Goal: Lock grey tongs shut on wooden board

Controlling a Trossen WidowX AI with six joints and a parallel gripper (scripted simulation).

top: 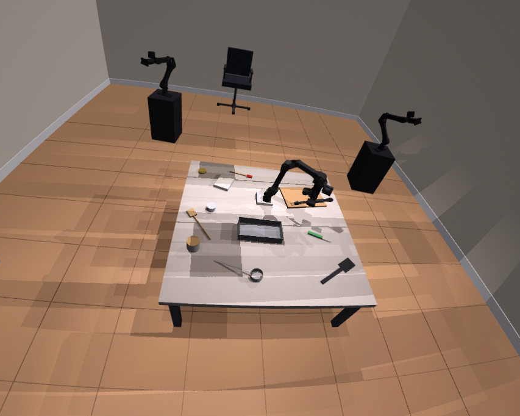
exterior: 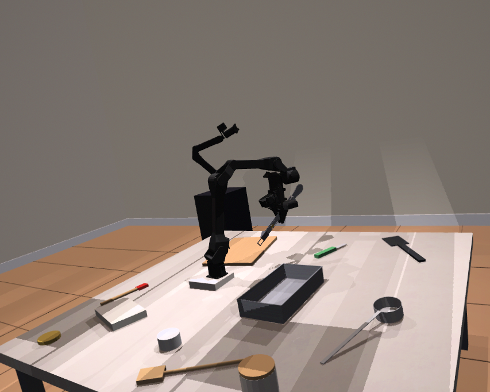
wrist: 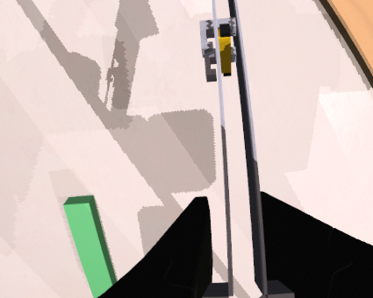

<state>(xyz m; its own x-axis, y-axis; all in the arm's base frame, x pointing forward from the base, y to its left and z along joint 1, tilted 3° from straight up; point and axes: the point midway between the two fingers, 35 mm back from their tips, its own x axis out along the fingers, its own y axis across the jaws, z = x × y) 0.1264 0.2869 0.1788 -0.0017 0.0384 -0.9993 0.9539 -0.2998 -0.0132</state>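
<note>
My gripper tip is 1 cm past the yellow lock piece and 5 cm to the left of it. The rest, counted from my gripper tip: wooden board 26 cm behind, 2 cm to the left, 15 cm below; then dark roasting tin 21 cm ahead, 33 cm to the right, 13 cm below; then green-handled tool 16 cm ahead, 13 cm to the left, 15 cm below.
</note>
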